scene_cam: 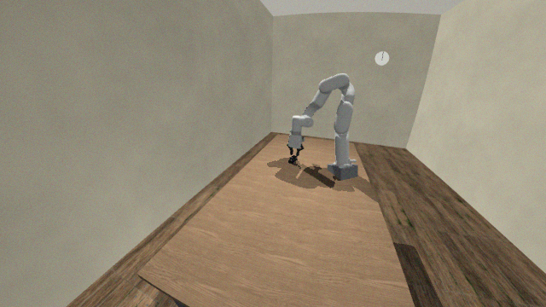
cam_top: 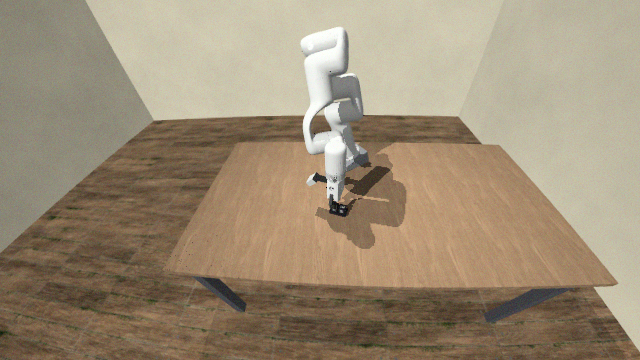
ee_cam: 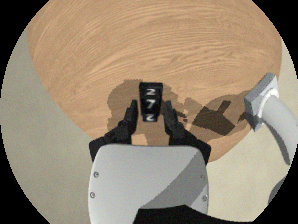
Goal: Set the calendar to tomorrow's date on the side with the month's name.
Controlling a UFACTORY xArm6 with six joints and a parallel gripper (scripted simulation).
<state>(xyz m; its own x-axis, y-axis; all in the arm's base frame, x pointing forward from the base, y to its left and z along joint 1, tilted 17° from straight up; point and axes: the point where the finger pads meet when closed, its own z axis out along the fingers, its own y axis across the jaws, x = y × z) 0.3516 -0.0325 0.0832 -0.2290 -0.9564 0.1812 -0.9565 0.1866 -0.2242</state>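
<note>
My gripper is now 4 cm above the calendar cube, 3 cm to the right of it and 1 cm short of it.
</note>
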